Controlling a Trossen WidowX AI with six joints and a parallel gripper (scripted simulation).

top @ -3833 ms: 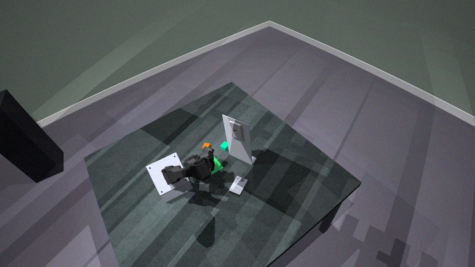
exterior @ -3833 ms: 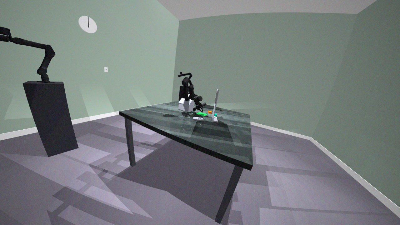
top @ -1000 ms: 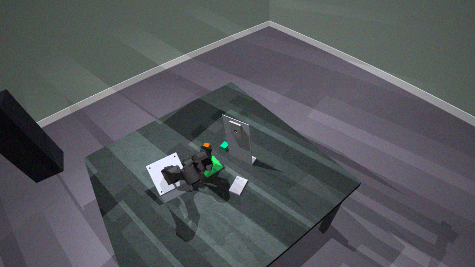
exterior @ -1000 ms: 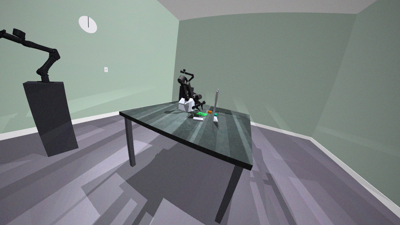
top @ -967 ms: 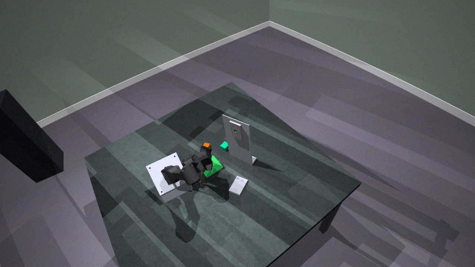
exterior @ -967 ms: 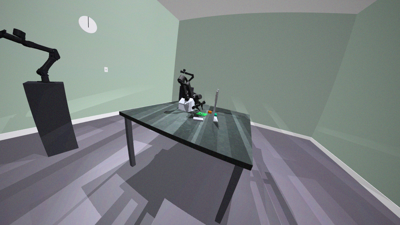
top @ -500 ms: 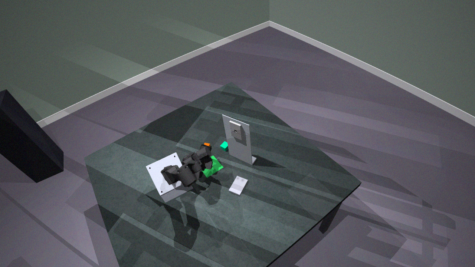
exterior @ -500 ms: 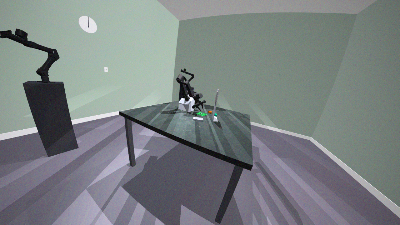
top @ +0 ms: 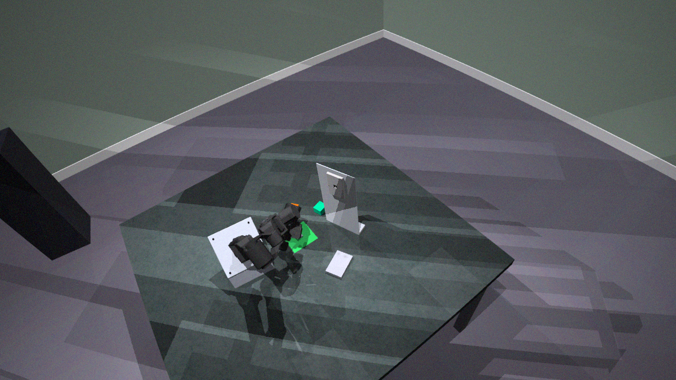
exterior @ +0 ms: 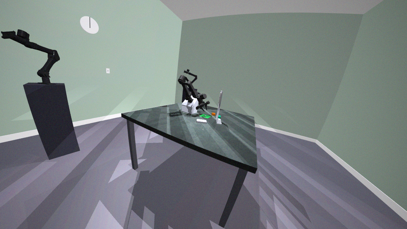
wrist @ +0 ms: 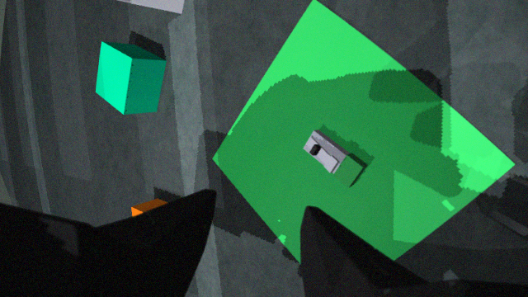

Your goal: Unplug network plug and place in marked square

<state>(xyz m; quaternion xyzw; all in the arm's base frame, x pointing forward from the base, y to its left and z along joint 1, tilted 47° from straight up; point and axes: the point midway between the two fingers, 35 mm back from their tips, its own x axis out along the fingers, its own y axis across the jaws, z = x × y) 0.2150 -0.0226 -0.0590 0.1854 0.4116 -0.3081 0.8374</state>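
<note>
The network plug is 6 cm below my gripper tip, 1 cm to the right of it and 1 cm ahead of it. From my gripper tip the other things lie so: teal block: 15 cm ahead, 8 cm to the left, 5 cm below; then orange cube: 15 cm to the left, 5 cm below, 5 cm ahead; then green marked square: 6 cm below, 1 cm ahead.
</note>
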